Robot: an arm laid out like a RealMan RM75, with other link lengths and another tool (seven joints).
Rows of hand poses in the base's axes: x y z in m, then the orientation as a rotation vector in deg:
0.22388 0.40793 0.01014 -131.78 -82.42 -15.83
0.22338 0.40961 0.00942 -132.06 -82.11 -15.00
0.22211 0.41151 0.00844 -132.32 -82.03 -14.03
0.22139 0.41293 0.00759 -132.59 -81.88 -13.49
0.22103 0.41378 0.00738 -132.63 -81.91 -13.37
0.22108 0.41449 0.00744 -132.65 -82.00 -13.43
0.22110 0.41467 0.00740 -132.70 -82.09 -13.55
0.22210 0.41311 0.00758 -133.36 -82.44 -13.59
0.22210 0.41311 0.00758 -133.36 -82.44 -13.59
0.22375 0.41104 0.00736 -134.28 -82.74 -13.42
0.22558 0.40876 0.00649 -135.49 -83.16 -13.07
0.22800 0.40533 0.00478 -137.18 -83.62 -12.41
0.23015 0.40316 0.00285 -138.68 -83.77 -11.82
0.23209 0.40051 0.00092 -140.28 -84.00 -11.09
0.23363 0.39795 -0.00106 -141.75 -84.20 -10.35
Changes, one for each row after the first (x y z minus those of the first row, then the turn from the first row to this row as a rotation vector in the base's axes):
-0.00050 0.00168 -0.00072 -0.32 0.56 -0.16
-0.00177 0.00358 -0.00170 -0.78 1.13 -0.17
-0.00249 0.00500 -0.00255 -1.08 1.44 -0.29
-0.00285 0.00585 -0.00276 -1.16 1.49 -0.27
-0.00280 0.00656 -0.00270 -1.20 1.41 -0.24
-0.00278 0.00674 -0.00274 -1.24 1.29 -0.23
-0.00178 0.00518 -0.00256 -1.88 0.92 -0.34
-0.00178 0.00518 -0.00256 -1.88 0.92 -0.34
-0.00013 0.00311 -0.00278 -2.76 0.62 -0.56
0.00170 0.00083 -0.00365 -3.96 0.29 -0.80
0.00412 -0.00260 -0.00536 -5.64 -0.03 -1.19
0.00627 -0.00477 -0.00729 -7.02 -0.21 -1.67
0.00821 -0.00742 -0.00922 -8.55 -0.39 -2.13
0.00975 -0.00998 -0.01120 -9.97 -0.51 -2.54

